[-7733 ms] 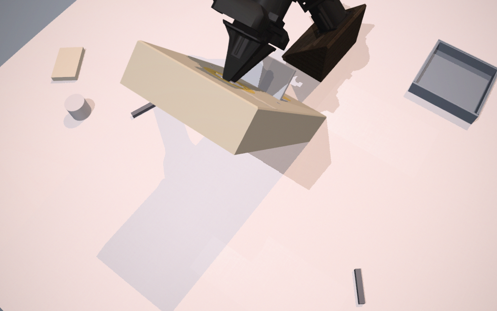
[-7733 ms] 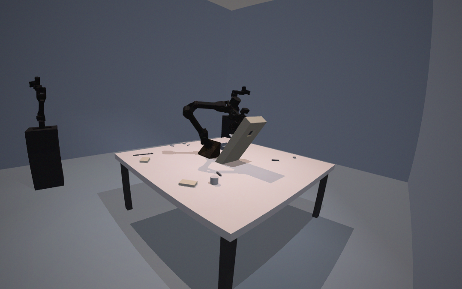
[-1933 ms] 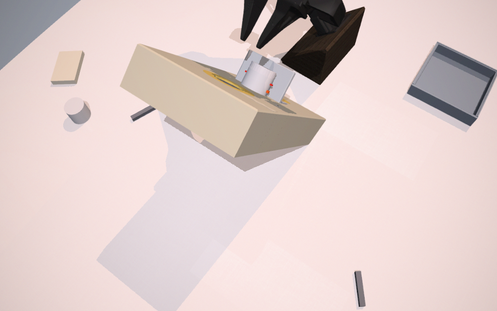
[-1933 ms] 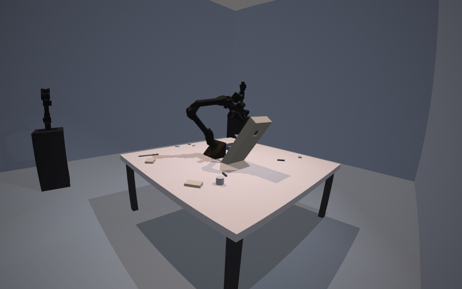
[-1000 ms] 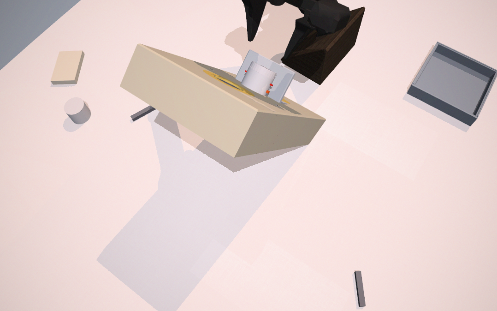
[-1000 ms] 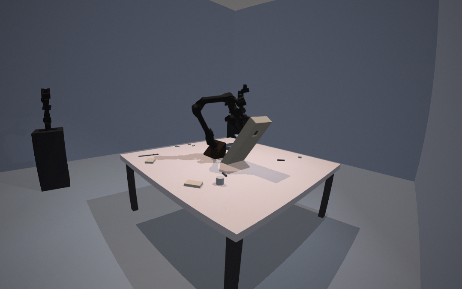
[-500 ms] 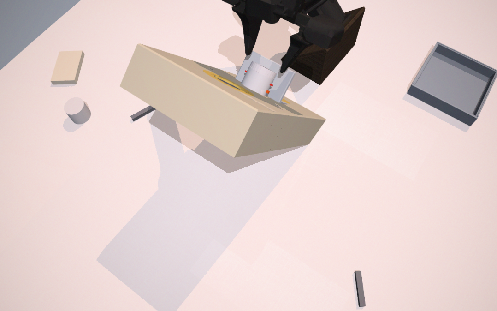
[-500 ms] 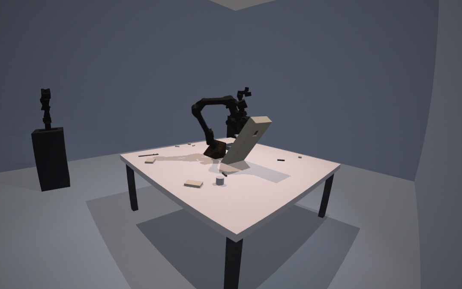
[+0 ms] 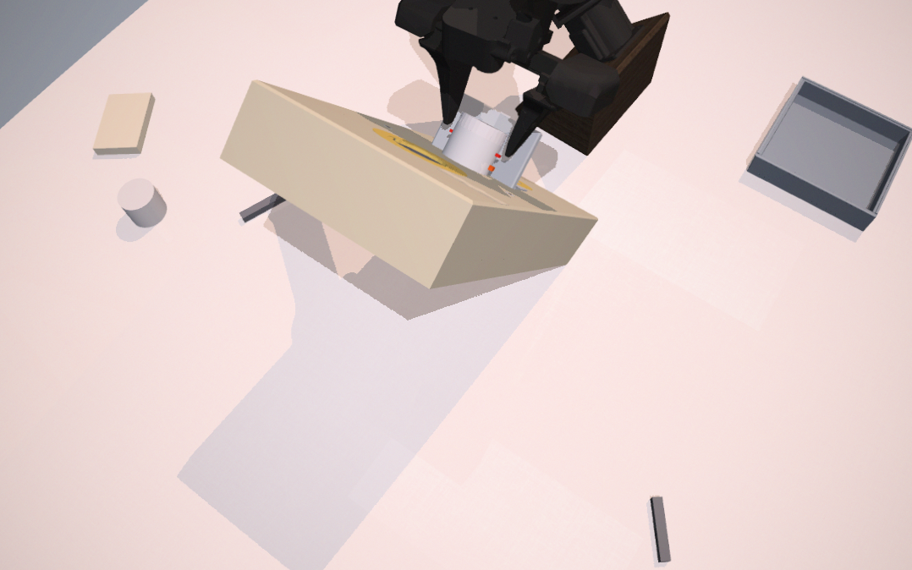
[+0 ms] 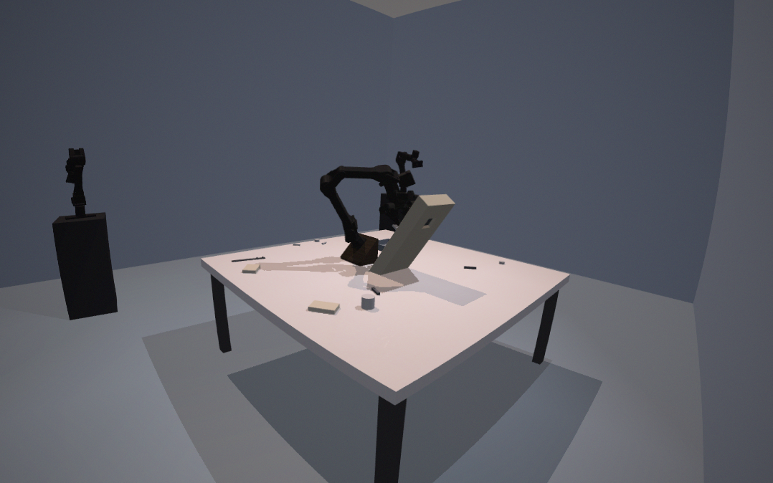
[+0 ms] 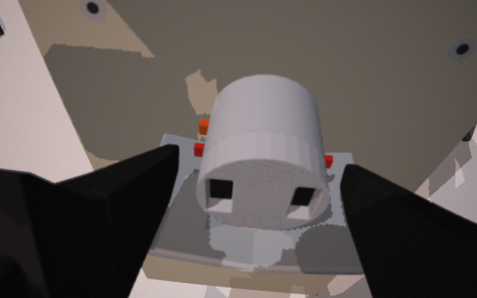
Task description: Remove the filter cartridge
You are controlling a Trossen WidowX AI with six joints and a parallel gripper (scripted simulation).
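The round filter cartridge lies right at my gripper tip. Round my gripper tip: grey tray: 37 cm behind, 25 cm to the left, 20 cm below.
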